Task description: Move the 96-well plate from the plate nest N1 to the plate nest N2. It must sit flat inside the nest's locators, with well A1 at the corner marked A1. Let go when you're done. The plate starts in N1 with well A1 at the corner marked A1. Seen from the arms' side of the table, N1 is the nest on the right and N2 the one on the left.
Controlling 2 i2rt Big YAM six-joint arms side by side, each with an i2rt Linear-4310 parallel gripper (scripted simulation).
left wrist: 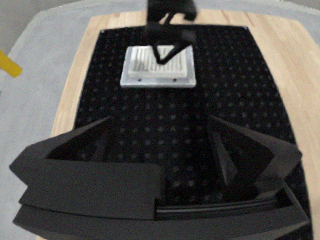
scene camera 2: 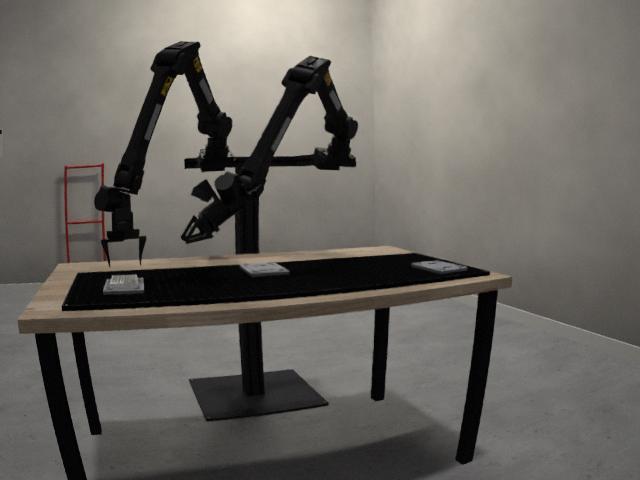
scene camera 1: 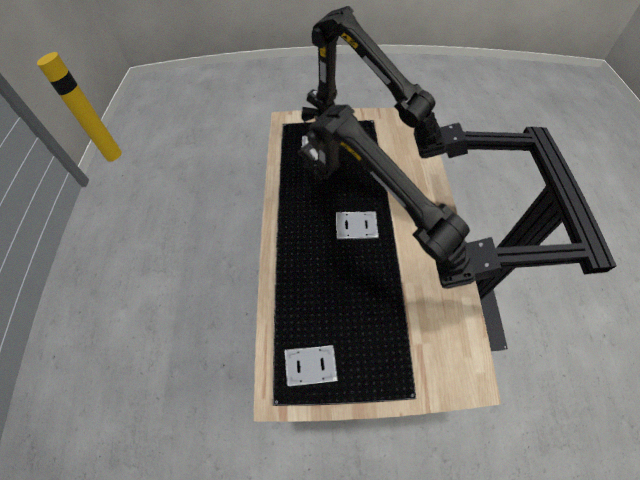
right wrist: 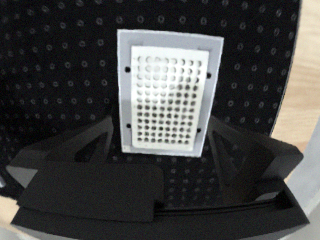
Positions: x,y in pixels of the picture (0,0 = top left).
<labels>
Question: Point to a white 96-well plate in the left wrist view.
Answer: At 138,66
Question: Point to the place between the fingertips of the left gripper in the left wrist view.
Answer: At 160,121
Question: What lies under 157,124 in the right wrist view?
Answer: A white 96-well plate.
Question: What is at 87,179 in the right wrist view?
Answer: The right gripper.
</labels>
